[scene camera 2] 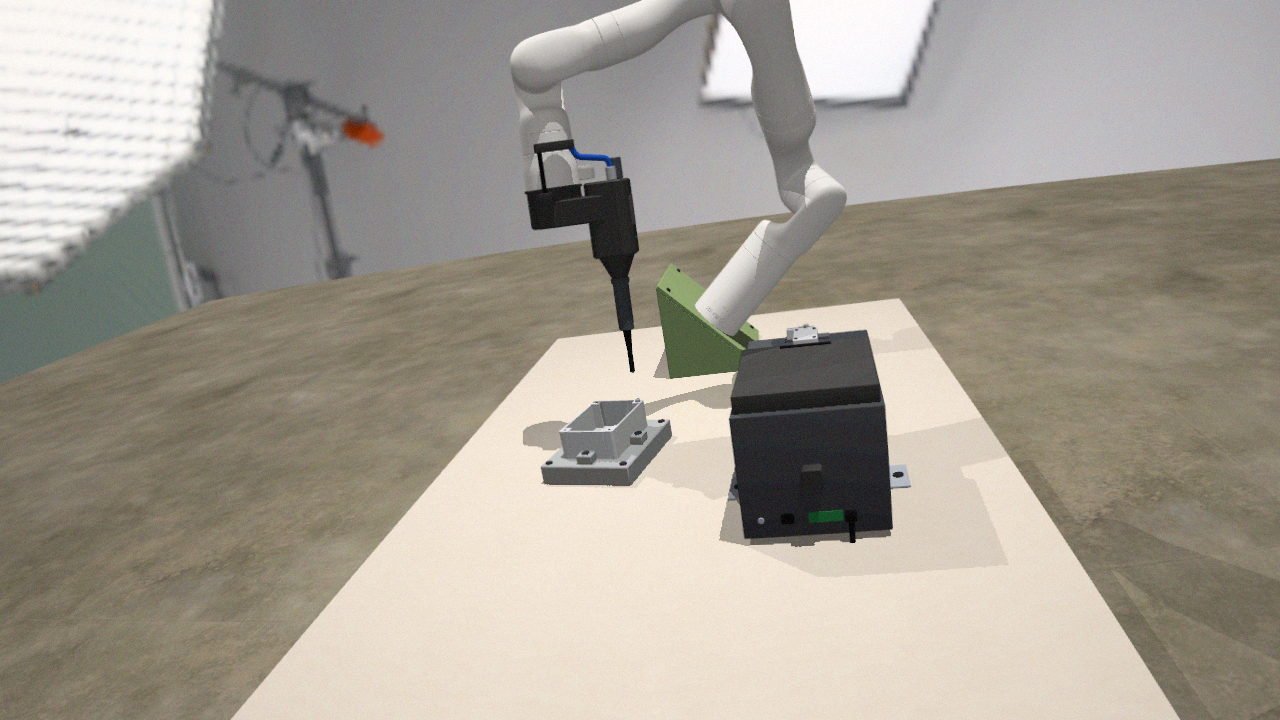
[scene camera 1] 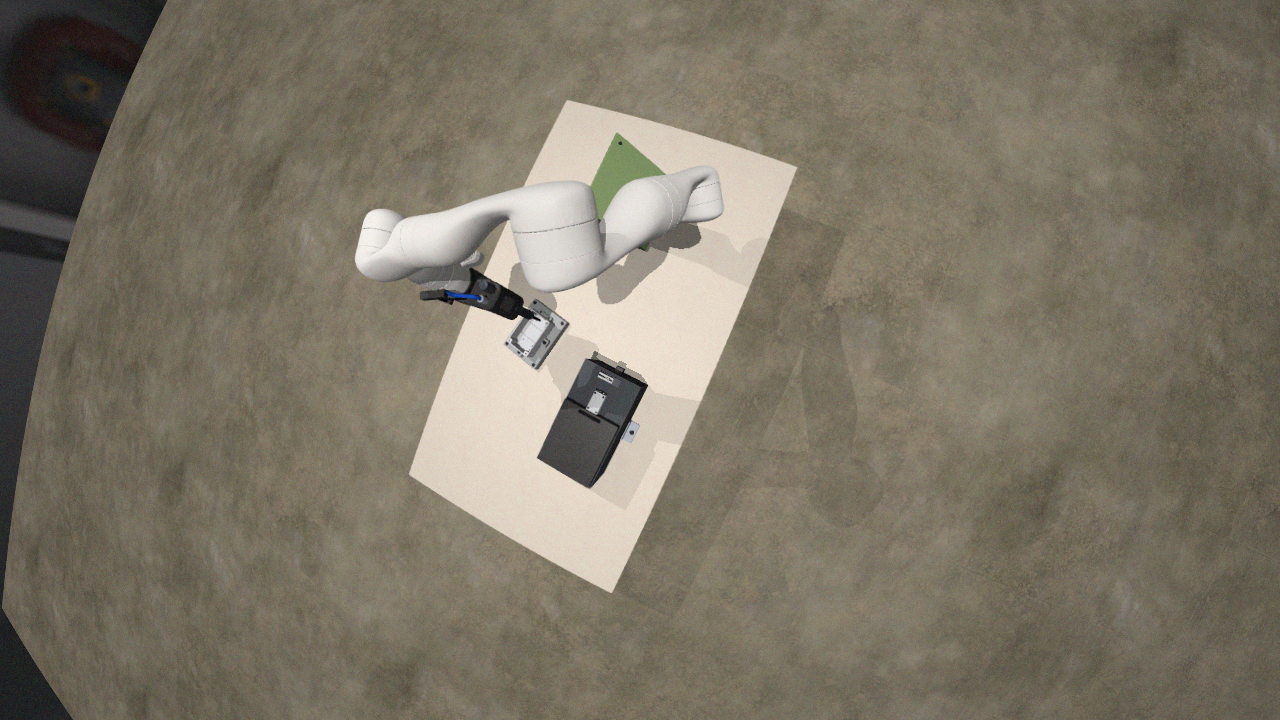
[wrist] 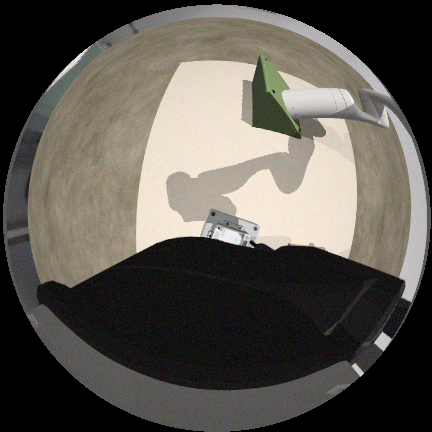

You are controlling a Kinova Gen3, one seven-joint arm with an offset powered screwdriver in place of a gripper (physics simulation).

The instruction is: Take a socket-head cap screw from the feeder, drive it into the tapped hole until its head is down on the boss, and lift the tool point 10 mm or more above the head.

A grey base plate point(scene camera 2: 562, 471) is 112 cm from the lens. A dark screw feeder point(scene camera 2: 850, 441) is 85 cm from the lens. The marked spots on the dark screw feeder and the grey base plate are 43 cm apart.
